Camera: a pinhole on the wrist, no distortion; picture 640 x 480 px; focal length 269.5 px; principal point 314.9 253.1 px. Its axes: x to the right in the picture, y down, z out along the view. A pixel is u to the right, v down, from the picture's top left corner.
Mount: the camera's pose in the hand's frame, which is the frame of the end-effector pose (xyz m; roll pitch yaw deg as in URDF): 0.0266 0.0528 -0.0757 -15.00 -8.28 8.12
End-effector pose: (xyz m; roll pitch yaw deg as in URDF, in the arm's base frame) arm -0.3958 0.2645 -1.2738 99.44 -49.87 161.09
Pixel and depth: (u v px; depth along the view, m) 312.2 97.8 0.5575
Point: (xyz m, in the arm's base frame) -0.3565 0.7910 -1.4439
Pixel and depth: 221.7 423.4 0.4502
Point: 0.1134 0.4318 -1.2178
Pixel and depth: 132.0 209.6 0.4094
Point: -0.1115 0.4803 -1.5120
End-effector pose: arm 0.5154 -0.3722 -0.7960 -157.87 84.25 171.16
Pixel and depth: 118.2 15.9 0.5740
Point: 0.8382 -0.9625 -0.4015
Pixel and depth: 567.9 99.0 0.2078
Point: 0.6587 -0.4496 -1.0058
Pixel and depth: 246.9 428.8 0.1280
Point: 0.6179 -0.2471 -0.7684
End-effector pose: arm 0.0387 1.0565 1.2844 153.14 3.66 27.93
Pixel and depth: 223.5 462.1 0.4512
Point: 0.0797 0.4743 1.2963
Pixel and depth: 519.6 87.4 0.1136
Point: 0.1465 1.0565 1.2329
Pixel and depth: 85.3 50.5 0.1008
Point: -0.0200 1.0195 1.2604
